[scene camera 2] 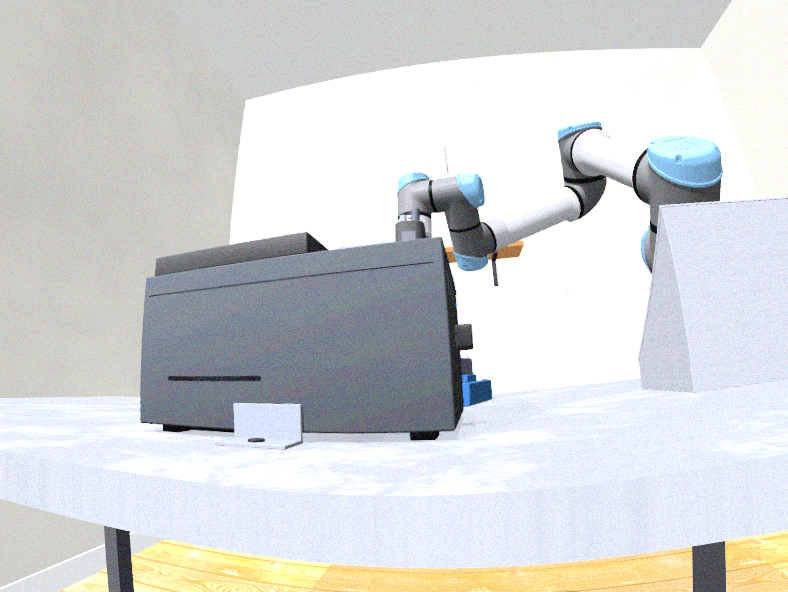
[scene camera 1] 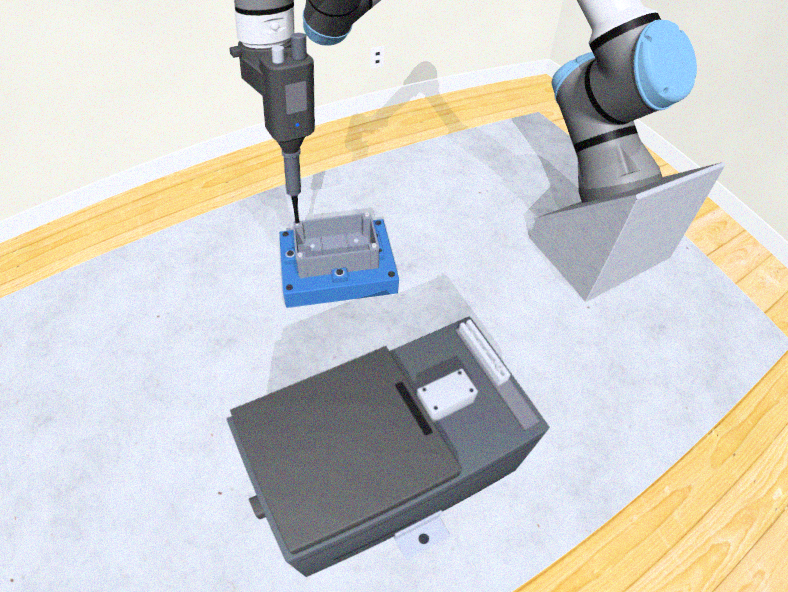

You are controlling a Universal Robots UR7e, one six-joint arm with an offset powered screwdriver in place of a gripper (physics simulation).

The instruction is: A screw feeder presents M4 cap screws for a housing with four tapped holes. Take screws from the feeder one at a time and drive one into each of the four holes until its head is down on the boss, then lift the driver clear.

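Note:
The grey open-topped housing (scene camera 1: 337, 261) sits in a blue fixture (scene camera 1: 340, 294) in scene camera 1; part of the fixture (scene camera 2: 477, 391) also shows behind the feeder in scene camera 2. My screwdriver (scene camera 1: 296, 221) stands upright with its thin bit tip at the housing's back left corner. A screw at the tip is too small to make out. In scene camera 2 the tip is hidden behind the feeder and the driver's top shows above it. The dark grey screw feeder (scene camera 1: 343, 446) (scene camera 2: 299, 344) stands in front of the fixture, with a white block (scene camera 1: 447, 391) on its right part.
A grey wedge-shaped stand (scene camera 1: 656, 235) (scene camera 2: 732, 299) is at the right by the arm's base. A small metal bracket (scene camera 1: 429, 532) (scene camera 2: 267, 423) is at the feeder's front foot. The arm reaches from the right, above and behind the feeder.

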